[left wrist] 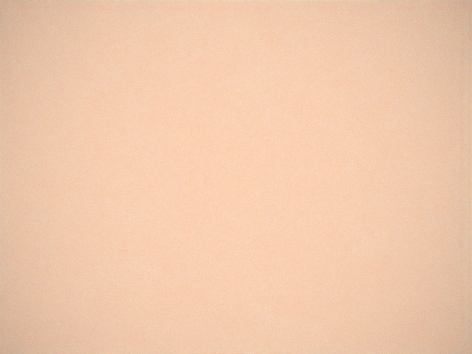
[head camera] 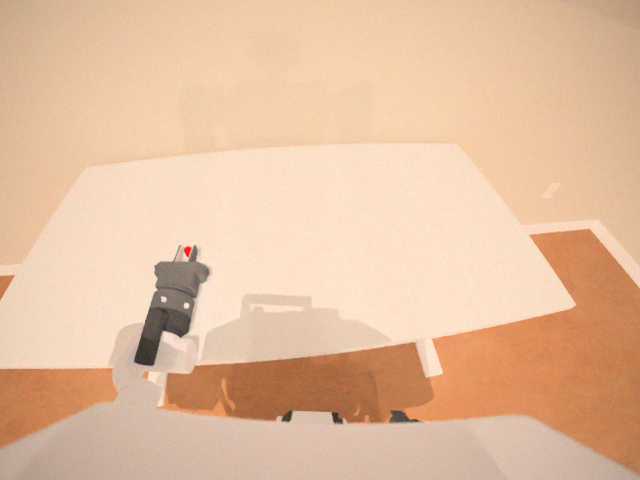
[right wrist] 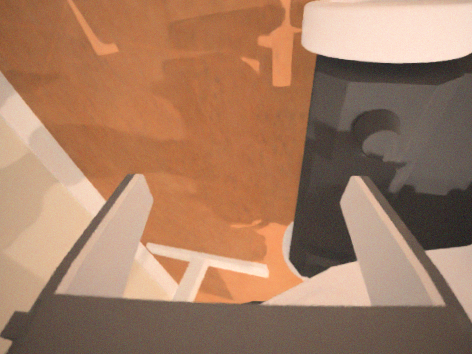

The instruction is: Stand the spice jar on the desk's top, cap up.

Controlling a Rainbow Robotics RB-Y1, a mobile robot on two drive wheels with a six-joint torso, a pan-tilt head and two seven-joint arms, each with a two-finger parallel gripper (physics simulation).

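Places are measured from the robot's base along level axes (x ahead, y left, z up), in metres.
Pixels of known places: left gripper, fingertip midpoint: (head camera: pixel 188 247); right gripper, fingertip midpoint: (right wrist: pixel 245 188).
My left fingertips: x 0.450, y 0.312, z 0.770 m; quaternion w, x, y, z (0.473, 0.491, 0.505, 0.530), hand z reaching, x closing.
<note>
Behind a point stands the place of what it marks.
The spice jar's red part (head camera: pixel 187 252) {x 0.427, y 0.305, z 0.779 m} shows between the fingers of my left gripper (head camera: pixel 187 247) {x 0.450, y 0.312, z 0.770 m} in the head view. That gripper is shut on the jar, over the left part of the white desk (head camera: pixel 320 217) {x 0.612, y -0.004, z 0.721 m}. The jar's pale body is hard to tell from the fingers and desk, so its tilt and its height over the desk are unclear. The left wrist view is filled by a plain pale surface; neither the jar nor the fingers can be made out there. My right gripper (right wrist: pixel 245 188) {x 0.101, y -0.232, z 0.392 m} is open and empty, with floor and my base beyond its fingers.
A beige wall (head camera: pixel 310 67) {x 1.041, y 0.046, z 0.997 m} stands behind the desk. The wooden floor (head camera: pixel 496 372) {x 0.345, y -0.875, z 0.002 m} (right wrist: pixel 220 135) {x 0.295, y -0.012, z 0.001 m} shows past the desk's front and right edges. In the right wrist view, my dark base (right wrist: pixel 330 215) {x 0.015, y 0.011, z 0.191 m} is at the right and a white T-shaped support (right wrist: pixel 230 266) is low in the middle.
</note>
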